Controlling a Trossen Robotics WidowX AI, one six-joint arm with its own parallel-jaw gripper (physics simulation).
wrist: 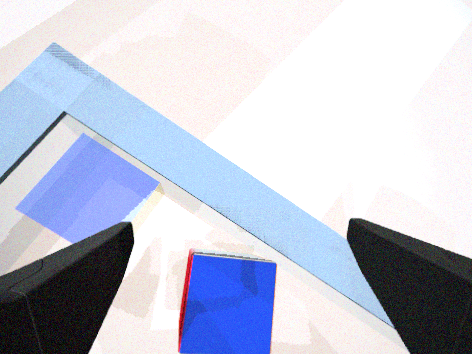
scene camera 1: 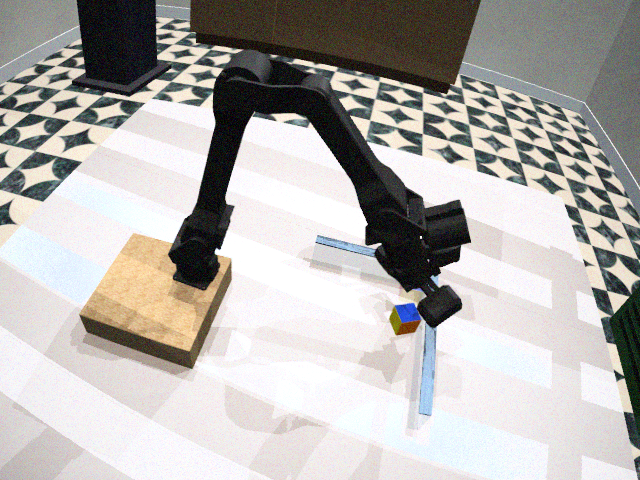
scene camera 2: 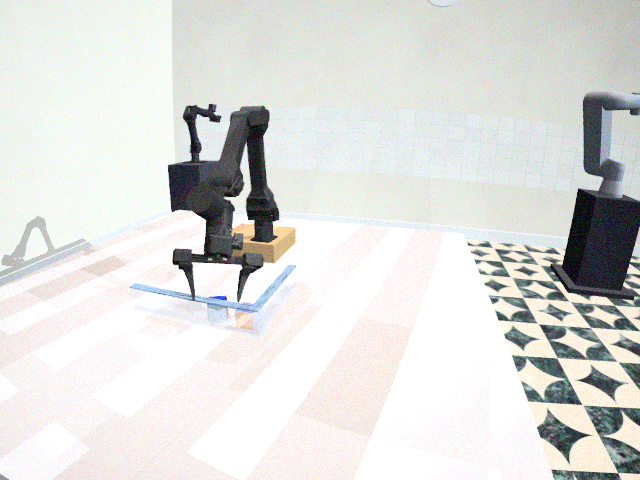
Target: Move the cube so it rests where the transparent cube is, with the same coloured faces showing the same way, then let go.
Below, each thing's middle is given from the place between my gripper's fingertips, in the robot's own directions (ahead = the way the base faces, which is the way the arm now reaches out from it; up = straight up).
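Taking the L-shaped rail [scene camera 2: 252,320] as the reference, I find my gripper 9 cm beyond it, 7 cm to the left of it and 2 cm above it. The transparent cube [wrist: 90,188] is 3 cm behind my hand and 3 cm below it, and it is also 6 cm to the left of that hand.
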